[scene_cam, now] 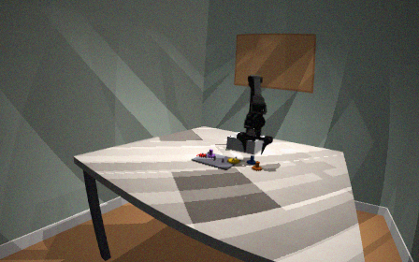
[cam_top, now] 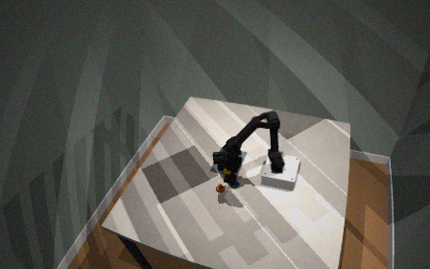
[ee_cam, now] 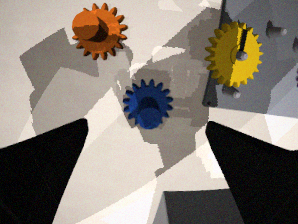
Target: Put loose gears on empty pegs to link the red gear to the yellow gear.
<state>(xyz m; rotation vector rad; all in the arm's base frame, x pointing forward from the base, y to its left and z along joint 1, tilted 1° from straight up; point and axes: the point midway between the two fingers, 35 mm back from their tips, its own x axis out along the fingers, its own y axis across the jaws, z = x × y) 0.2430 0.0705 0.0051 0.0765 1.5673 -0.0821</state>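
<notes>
My gripper tip is 4 cm above the blue gear. Also, from my gripper tip: orange gear 7 cm ahead, 4 cm to the left, 4 cm below; red gear 27 cm to the right, 5 cm ahead, 4 cm below; purple gear 23 cm to the right, 3 cm below, 3 cm ahead.
</notes>
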